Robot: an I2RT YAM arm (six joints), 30 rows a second.
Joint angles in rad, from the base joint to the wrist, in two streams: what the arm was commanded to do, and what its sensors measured. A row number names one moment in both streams.
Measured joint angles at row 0:
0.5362 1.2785 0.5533 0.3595 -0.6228 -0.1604
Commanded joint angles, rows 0 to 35:
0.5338 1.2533 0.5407 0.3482 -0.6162 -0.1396
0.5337 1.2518 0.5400 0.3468 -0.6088 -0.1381
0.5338 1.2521 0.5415 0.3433 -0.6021 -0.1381
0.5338 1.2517 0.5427 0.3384 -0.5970 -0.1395
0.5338 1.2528 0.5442 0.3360 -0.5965 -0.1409
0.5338 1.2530 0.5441 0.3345 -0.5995 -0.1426
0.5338 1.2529 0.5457 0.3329 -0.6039 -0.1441
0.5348 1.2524 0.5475 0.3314 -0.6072 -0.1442
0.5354 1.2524 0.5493 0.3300 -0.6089 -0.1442
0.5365 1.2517 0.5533 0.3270 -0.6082 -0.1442
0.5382 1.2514 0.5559 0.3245 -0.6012 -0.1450
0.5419 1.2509 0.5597 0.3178 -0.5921 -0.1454
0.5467 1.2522 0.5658 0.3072 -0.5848 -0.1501
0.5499 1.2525 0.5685 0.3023 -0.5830 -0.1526
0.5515 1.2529 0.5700 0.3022 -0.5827 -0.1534
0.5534 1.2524 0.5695 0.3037 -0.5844 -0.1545
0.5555 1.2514 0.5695 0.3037 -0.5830 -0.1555
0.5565 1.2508 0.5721 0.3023 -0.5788 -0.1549
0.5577 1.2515 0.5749 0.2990 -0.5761 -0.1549
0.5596 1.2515 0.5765 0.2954 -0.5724 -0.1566
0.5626 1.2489 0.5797 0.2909 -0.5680 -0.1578
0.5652 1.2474 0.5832 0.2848 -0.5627 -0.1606
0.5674 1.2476 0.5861 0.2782 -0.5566 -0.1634
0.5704 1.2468 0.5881 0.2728 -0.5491 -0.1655
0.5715 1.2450 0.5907 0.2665 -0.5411 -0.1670
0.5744 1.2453 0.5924 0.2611 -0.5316 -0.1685
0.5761 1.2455 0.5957 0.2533 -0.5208 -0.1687
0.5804 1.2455 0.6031 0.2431 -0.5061 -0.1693
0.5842 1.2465 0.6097 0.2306 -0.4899 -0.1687
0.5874 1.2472 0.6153 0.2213 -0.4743 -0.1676
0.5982 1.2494 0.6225 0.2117 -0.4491 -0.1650
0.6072 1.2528 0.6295 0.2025 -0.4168 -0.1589
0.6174 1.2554 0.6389 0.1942 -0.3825 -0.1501
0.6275 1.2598 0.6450 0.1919 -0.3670 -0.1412
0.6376 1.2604 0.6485 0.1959 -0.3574 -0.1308
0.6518 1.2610 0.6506 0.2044 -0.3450 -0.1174
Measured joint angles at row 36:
0.6247 1.2640 0.6254 0.2390 -0.4240 -0.1520
